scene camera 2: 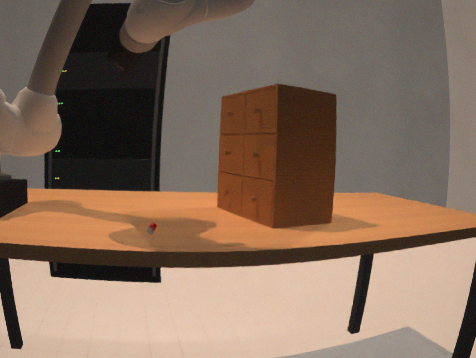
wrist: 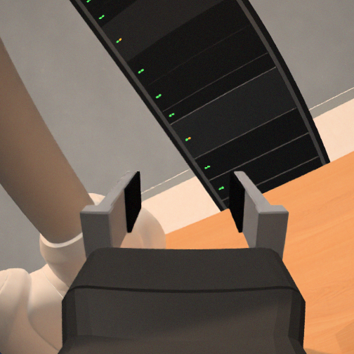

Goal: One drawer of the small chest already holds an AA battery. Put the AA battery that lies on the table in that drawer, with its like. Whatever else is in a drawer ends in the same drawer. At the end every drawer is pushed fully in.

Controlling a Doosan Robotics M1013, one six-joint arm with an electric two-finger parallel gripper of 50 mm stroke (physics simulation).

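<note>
The AA battery [scene camera 2: 152, 228], red at one end and silver-grey at the other, lies on the table [scene camera 2: 90, 200] [wrist: 320, 225], left of the chest and in the arm's shadow. The small brown wooden chest [scene camera 2: 305, 155] stands on the table, its drawers in two columns and three rows, each with a small knob. All the drawers look pushed in; what they hold is hidden. My gripper [wrist: 184, 189] is open with nothing between its fingers. In the scene view its dark body is high above the table, up and left of the battery; its fingers are hard to make out there.
A black server rack [scene camera 2: 105, 55] [wrist: 240, 95] with small green lights stands behind the table. The pale arm [scene camera 2: 37, 120] [wrist: 35, 150] rises at the left from a dark base block [scene camera 2: 12, 195]. The table's front edge [scene camera 2: 200, 258] runs a little in front of the battery.
</note>
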